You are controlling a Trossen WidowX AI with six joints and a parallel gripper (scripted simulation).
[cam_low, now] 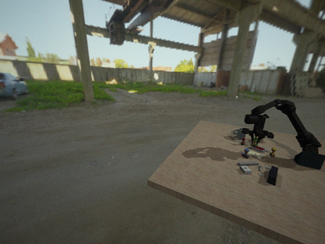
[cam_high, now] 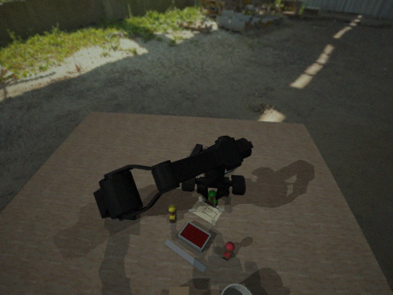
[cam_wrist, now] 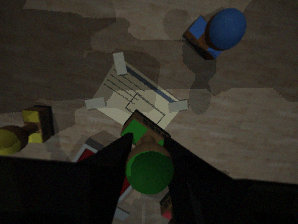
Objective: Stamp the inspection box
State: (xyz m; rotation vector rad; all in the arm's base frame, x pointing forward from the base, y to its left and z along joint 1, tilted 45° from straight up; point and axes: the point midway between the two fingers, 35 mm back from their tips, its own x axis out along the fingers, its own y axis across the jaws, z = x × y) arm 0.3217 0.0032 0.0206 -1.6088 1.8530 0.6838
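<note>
Right now my gripper tip is 80 mm above the cream card, 10 mm to the right of it and 10 mm past it. Round my gripper tip: blue stamp 80 mm to the left, 60 mm below, 60 mm ahead; then green stamp right at my gripper tip; then ink pad 90 mm to the right, 80 mm below, 60 mm behind.
</note>
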